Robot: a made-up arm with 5 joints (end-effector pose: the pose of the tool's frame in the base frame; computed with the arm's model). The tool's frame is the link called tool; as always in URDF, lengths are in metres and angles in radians. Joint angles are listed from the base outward.
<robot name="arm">
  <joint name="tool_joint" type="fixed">
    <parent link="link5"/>
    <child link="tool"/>
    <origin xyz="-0.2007 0.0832 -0.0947" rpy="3.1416 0 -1.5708"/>
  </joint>
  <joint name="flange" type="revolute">
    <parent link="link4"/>
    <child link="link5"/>
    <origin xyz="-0.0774 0.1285 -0.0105" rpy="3.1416 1.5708 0"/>
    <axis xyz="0 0 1"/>
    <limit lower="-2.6" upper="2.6"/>
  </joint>
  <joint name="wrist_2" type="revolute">
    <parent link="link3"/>
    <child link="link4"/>
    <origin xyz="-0.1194 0.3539 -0.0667" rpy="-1.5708 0 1.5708"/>
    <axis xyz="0 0 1"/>
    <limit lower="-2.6" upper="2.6"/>
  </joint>
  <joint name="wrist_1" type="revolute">
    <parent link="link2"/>
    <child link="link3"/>
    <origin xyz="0.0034 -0.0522 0.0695" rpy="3.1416 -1.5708 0"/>
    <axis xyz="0 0 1"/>
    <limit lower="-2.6" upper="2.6"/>
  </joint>
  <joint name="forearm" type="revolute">
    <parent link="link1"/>
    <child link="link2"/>
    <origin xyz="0.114 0.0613 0.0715" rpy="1.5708 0 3.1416"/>
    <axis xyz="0 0 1"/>
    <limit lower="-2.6" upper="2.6"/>
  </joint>
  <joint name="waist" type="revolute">
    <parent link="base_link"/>
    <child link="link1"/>
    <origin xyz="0 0 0.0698" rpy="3.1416 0 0"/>
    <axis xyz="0 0 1"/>
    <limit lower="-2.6" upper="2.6"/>
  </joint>
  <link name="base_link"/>
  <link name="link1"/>
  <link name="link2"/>
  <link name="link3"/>
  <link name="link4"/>
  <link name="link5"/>
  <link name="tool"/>
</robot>
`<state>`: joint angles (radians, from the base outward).
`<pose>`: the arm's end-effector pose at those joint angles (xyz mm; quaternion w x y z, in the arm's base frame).
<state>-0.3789 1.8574 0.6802 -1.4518 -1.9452</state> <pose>-218.7 -40.7 -55.0 0.0303 -0.8943 -0.4352 -0.0991</pose>
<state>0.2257 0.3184 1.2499 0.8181 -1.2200</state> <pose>166.0 279.0 91.7 0.8408 -0.2371 0.4766 0.0980</pose>
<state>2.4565 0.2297 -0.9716 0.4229 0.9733</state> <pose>-352.6 -45.0 497.4 0.0217 0.3837 -0.2359 -0.8925</pose>
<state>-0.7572 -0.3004 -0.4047 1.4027 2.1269</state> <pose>248.1 137.4 51.6 0.5664 -0.7089 0.2644 -0.3267</pose>
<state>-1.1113 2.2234 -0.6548 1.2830 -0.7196</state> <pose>55.7 -395.7 -264.2 0.2637 0.0263 -0.4322 0.8620</pose>
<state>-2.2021 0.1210 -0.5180 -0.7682 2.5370</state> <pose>155.7 510.4 581.3 0.8469 0.1161 0.4673 -0.2257</pose>
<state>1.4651 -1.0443 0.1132 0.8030 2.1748</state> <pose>-10.3 -417.0 -189.1 0.1418 0.3294 -0.7274 0.5850</pose>
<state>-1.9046 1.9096 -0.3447 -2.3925 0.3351</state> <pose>99.4 -389.9 -218.6 0.3532 -0.8141 0.2092 0.4107</pose>
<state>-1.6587 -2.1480 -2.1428 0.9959 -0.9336</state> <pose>574.5 108.2 -4.2 0.4601 0.5185 0.7089 -0.1302</pose>
